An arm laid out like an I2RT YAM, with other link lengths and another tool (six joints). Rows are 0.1 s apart.
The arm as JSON. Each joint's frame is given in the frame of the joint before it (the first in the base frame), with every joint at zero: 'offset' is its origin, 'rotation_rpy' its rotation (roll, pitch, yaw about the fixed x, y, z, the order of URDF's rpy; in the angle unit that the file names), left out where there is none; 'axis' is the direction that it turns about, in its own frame. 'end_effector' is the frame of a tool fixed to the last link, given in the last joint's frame.
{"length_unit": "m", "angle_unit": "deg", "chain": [
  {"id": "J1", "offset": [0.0, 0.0, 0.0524], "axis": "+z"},
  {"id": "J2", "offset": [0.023, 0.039, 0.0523], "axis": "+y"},
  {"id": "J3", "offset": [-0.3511, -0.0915, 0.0], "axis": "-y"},
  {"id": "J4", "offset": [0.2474, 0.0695, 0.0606], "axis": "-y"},
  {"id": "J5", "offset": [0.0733, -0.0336, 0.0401], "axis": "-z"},
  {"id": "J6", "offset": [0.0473, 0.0, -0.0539], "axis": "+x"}
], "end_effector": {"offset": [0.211, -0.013, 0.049], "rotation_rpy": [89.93, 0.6, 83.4]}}
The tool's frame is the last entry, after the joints.
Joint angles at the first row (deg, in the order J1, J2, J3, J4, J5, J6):
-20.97, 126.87, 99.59, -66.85, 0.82, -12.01
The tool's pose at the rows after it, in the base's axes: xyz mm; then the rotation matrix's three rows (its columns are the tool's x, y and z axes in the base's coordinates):
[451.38 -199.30 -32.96], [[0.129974 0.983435 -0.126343], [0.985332 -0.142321 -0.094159], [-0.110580 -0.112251 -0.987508]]
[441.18 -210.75 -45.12], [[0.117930 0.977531 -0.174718], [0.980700 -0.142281 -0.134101], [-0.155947 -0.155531 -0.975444]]
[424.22 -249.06 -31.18], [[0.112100 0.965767 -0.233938], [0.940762 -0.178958 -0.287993], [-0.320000 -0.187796 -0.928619]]
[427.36 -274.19 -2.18], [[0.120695 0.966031 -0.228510], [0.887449 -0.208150 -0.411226], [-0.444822 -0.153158 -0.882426]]
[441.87 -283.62 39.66], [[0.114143 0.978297 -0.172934], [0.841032 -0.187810 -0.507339], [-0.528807 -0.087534 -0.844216]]
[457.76 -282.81 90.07], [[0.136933 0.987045 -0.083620], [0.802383 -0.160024 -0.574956], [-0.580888 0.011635 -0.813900]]
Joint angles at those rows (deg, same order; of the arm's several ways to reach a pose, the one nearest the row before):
-20.97, 130.02, 99.59, -65.91, 1.21, -12.05
-20.97, 131.61, 99.59, -66.17, 4.38, -11.97
-20.58, 130.93, 99.68, -67.22, 14.11, -9.61
-19.48, 129.19, 100.62, -67.51, 21.10, -7.16
-17.74, 125.99, 101.95, -67.68, 25.87, -7.00
-15.92, 121.25, 102.61, -67.00, 28.62, -7.05

